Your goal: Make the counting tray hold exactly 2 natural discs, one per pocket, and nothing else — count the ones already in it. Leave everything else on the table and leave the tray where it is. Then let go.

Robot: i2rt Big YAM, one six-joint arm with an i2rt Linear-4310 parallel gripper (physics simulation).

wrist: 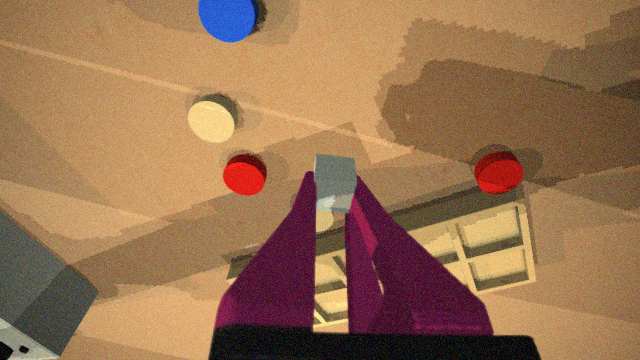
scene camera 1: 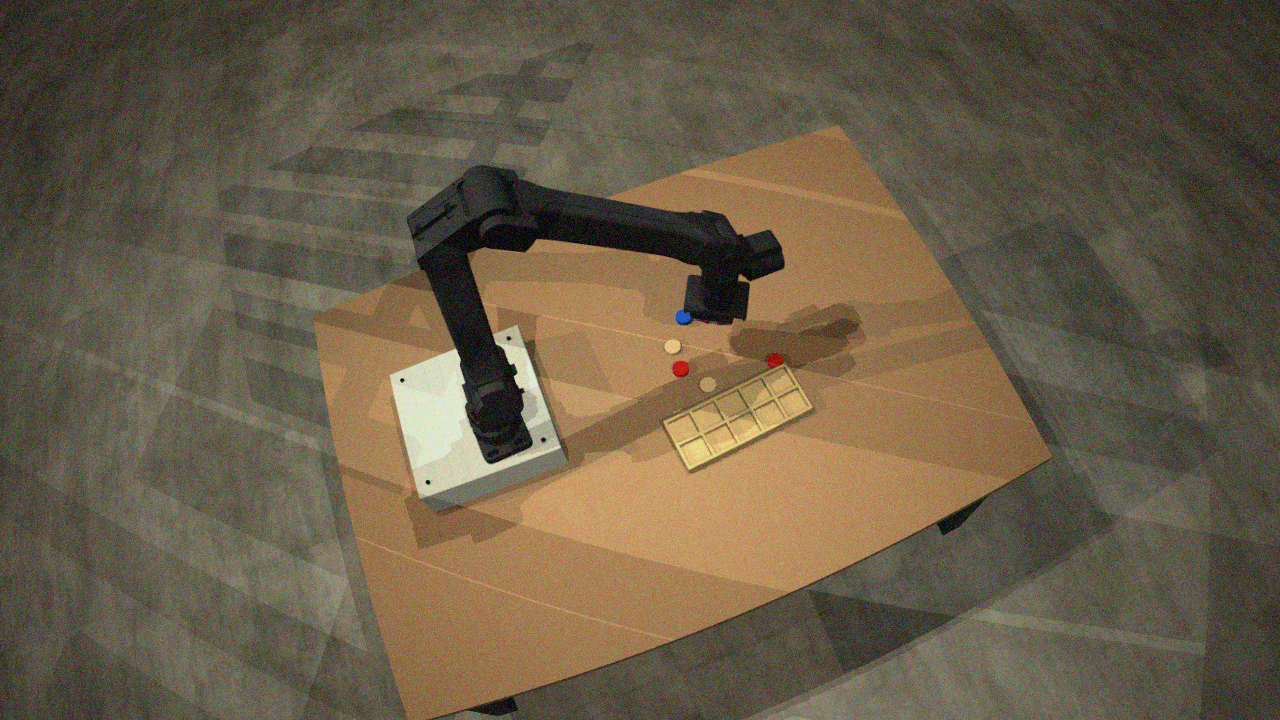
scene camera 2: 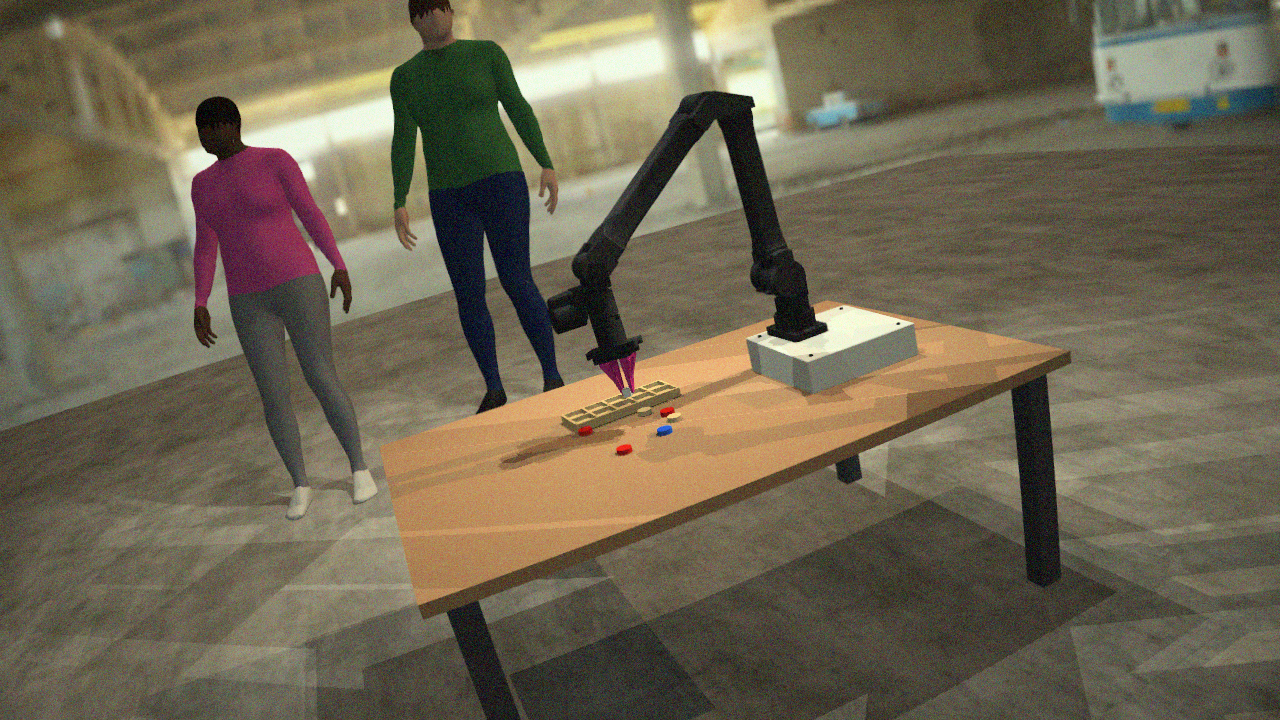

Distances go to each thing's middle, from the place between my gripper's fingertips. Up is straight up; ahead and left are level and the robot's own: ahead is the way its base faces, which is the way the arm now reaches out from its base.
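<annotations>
Small pale cube (wrist: 335, 176): my gripper right at it. Blue disc (wrist: 227, 28): from my hand, 7 cm below, 7 cm to the left, 3 cm behind. Counting tray (scene camera 1: 723, 424): from my hand, 15 cm to the right, 3 cm behind, 7 cm below. Of the things named here, going by their middles, that tray farthest from my gripper.
</annotations>
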